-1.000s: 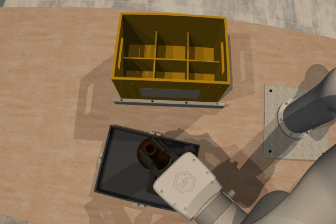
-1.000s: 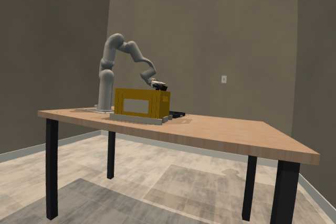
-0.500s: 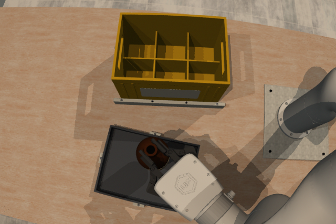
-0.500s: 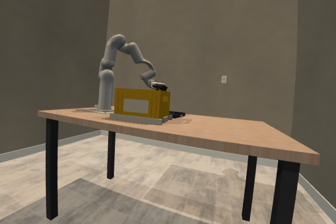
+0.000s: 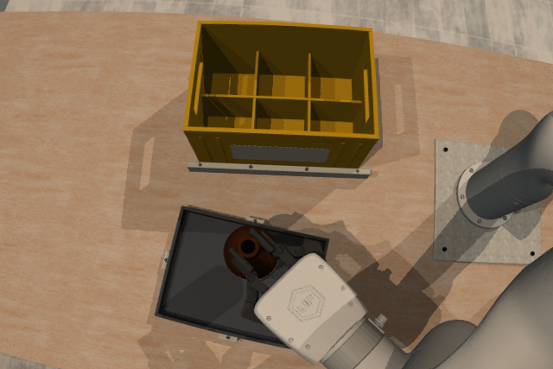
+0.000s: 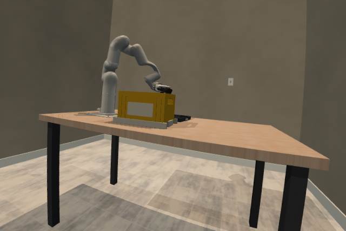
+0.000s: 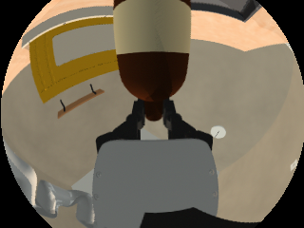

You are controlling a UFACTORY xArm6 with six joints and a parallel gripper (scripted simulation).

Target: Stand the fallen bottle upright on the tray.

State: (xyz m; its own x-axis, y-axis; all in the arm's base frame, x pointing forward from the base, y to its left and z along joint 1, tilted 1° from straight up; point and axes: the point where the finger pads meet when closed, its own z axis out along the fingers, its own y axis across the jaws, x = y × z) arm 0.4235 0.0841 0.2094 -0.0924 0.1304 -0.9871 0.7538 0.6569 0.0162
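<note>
My gripper is now 60 mm above the brown bottle. From my hand the other things lie so: yellow crate: 250 mm to the right, 120 mm below, 60 mm behind; then dark tray: 190 mm below, 30 mm to the left, 30 mm ahead.
</note>
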